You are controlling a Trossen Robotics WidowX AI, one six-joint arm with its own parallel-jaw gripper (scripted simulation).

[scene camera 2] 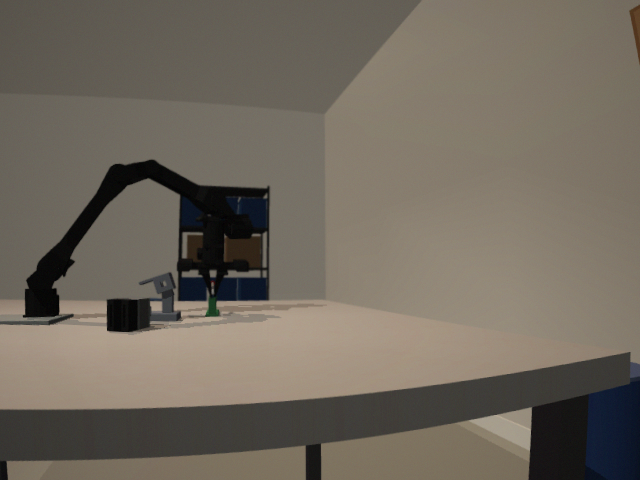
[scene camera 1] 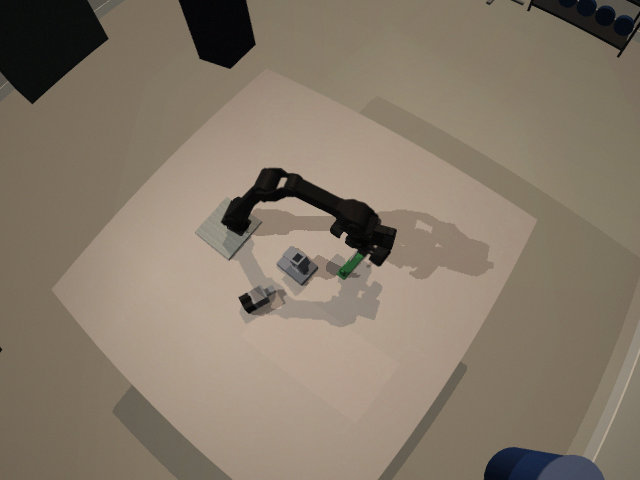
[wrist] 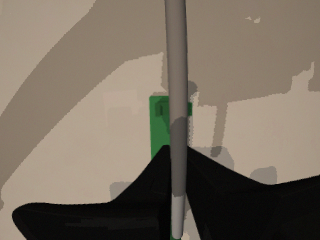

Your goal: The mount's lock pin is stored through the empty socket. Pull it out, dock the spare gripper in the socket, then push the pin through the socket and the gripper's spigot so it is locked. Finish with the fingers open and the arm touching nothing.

Labels:
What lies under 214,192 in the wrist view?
My gripper.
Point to a grey mount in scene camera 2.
167,314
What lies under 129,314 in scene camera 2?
A spare gripper.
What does my gripper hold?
A lock pin.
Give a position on a grey mount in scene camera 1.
At 294,263

